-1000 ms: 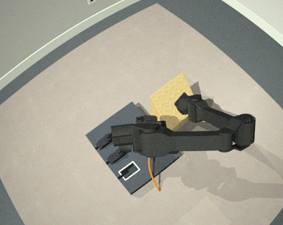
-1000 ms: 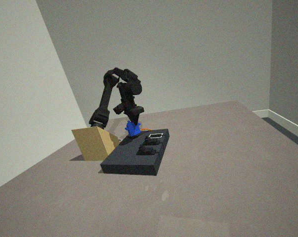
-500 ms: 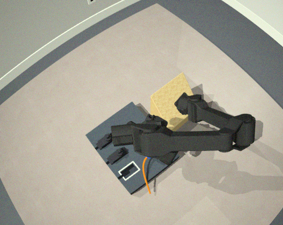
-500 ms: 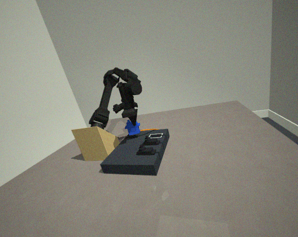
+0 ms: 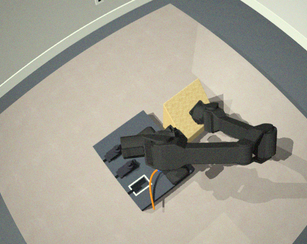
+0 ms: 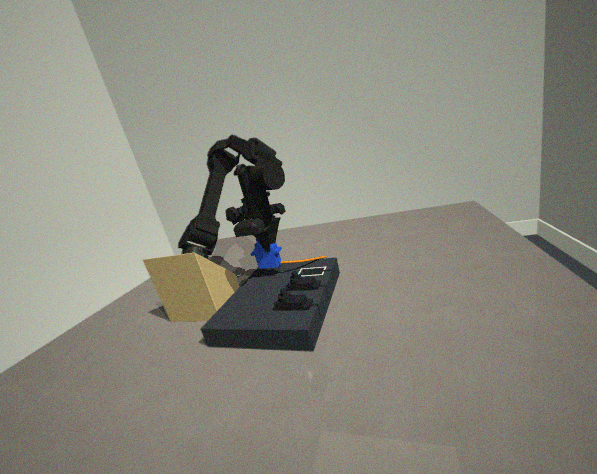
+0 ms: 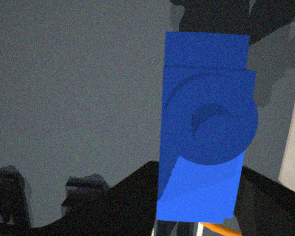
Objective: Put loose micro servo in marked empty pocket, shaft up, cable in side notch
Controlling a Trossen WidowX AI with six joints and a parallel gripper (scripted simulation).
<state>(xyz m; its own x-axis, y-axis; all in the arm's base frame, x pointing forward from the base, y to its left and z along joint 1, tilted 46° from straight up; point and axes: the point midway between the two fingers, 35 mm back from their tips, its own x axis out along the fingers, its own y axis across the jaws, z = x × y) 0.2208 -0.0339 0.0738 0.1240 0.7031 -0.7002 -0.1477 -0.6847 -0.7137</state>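
The dark grey deck is 10 cm below my gripper tip, 7 cm to the right of it and 2 cm behind it.
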